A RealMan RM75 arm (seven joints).
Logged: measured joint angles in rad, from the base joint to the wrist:
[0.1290, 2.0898, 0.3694, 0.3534, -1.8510, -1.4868, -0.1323]
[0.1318, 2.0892, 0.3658, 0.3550, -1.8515, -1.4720, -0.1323]
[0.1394, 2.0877, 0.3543, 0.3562, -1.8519, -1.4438, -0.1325]
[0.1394, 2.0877, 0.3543, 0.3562, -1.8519, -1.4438, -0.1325]
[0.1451, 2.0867, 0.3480, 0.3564, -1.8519, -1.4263, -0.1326]
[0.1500, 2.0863, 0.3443, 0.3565, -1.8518, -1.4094, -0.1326]
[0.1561, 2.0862, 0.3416, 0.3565, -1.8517, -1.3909, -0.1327]
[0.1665, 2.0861, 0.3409, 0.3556, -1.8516, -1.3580, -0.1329]
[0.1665, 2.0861, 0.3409, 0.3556, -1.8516, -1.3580, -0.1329]
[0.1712, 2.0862, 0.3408, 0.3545, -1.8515, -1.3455, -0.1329]
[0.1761, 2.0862, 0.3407, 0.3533, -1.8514, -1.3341, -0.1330]
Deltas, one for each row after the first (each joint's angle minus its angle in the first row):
[0.0028, -0.0006, -0.0036, 0.0016, -0.0005, 0.0148, 0.0000]
[0.0104, -0.0021, -0.0151, 0.0028, -0.0009, 0.0430, -0.0002]
[0.0104, -0.0021, -0.0151, 0.0028, -0.0009, 0.0430, -0.0002]
[0.0161, -0.0031, -0.0214, 0.0030, -0.0009, 0.0605, -0.0003]
[0.0210, -0.0035, -0.0251, 0.0031, -0.0008, 0.0774, -0.0003]
[0.0271, -0.0036, -0.0278, 0.0031, -0.0007, 0.0959, -0.0004]
[0.0375, -0.0037, -0.0285, 0.0022, -0.0006, 0.1288, -0.0006]
[0.0375, -0.0037, -0.0285, 0.0022, -0.0006, 0.1288, -0.0006]
[0.0422, -0.0036, -0.0286, 0.0011, -0.0005, 0.1413, -0.0006]
[0.0471, -0.0036, -0.0287, -0.0001, -0.0004, 0.1527, -0.0007]

